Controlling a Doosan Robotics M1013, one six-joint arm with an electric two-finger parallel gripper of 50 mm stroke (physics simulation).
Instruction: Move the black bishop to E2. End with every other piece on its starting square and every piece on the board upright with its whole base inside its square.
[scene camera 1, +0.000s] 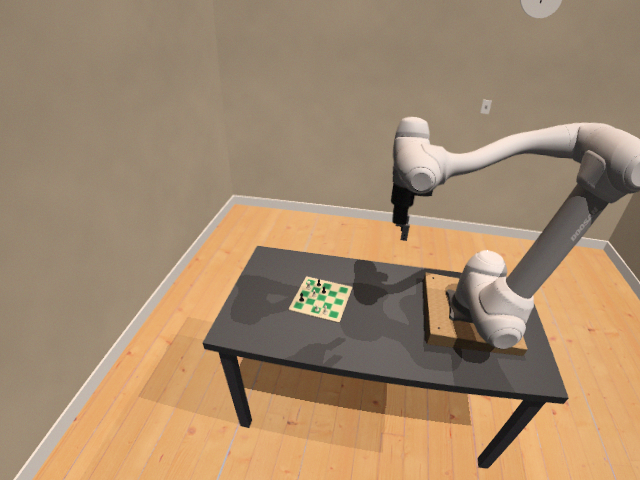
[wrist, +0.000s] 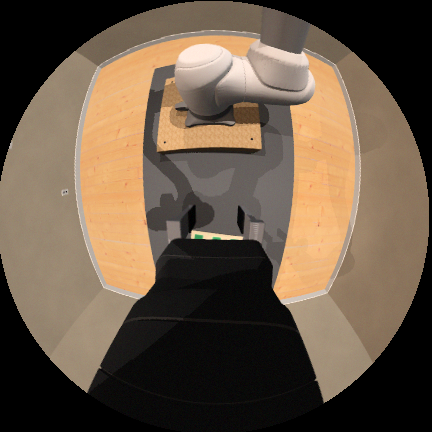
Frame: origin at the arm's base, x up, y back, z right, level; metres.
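Where they show: gripper, fingertip midpoint: (scene camera 1: 403, 235) (wrist: 216, 213); arm's base at its link origin: (scene camera 1: 468, 308) (wrist: 210, 105).
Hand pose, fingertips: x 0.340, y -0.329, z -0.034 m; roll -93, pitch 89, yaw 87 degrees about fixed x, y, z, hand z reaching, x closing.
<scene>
Each offset is from my fingertips to the top centre of the thing. Level surfaces: height alone.
The small green and cream chessboard {dx -0.377, dy -0.291, dz +0.008 m} (scene camera 1: 339, 301) (wrist: 217, 235) lies on the dark table; in the wrist view one edge strip of it shows, the rest hidden behind the gripper body. Three black pieces stand on it in the scene view: one black piece {dx -0.346, dy -0.320, dz +0.085 m} (scene camera 1: 318, 283) near the back edge, another black piece {dx -0.346, dy -0.288, dz +0.044 m} (scene camera 1: 324, 290) close by, and a third black piece {dx -0.334, dy -0.370, dz -0.026 m} (scene camera 1: 301, 298) near the left edge. They are too small to tell which is the bishop. Several light pieces stand among them and near the front edge. My gripper (scene camera 1: 404, 238) (wrist: 216, 213) is open and empty, high above the table, right of the board.
The dark table {dx -0.383 m} (scene camera 1: 392, 330) (wrist: 215, 167) carries the wooden base plate (scene camera 1: 434, 338) (wrist: 210, 144) at its right, with the arm's base on it. The arm reaches over the table from the right. Arm shadows fall across the table. A wall stands behind.
</scene>
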